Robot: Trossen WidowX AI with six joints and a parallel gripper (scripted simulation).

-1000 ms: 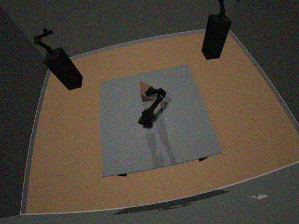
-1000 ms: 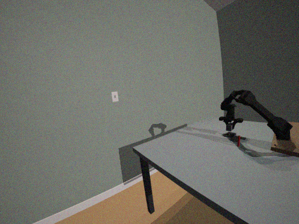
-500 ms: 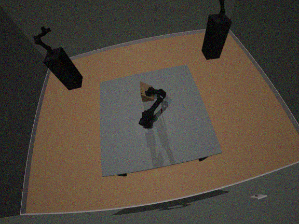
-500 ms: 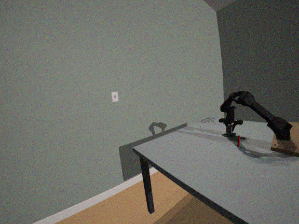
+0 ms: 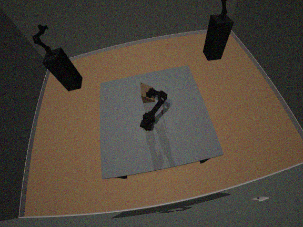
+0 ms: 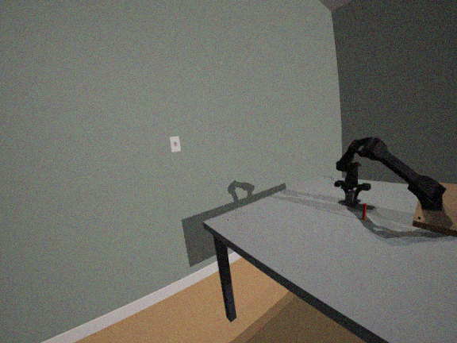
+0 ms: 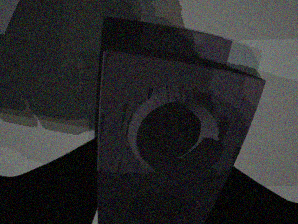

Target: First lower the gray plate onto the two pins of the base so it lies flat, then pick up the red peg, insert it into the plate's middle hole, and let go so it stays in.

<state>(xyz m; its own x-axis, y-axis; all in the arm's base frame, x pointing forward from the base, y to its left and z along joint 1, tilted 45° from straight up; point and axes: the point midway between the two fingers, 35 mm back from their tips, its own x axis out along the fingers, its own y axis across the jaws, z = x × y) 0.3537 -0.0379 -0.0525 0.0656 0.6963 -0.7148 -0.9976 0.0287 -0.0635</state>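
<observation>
My gripper tip is now 1 cm above the dark base. From my gripper tip the other things lie so: red peg: 19 cm to the left, 12 cm behind, 2 cm above; then gray plate: 3 cm above.
</observation>
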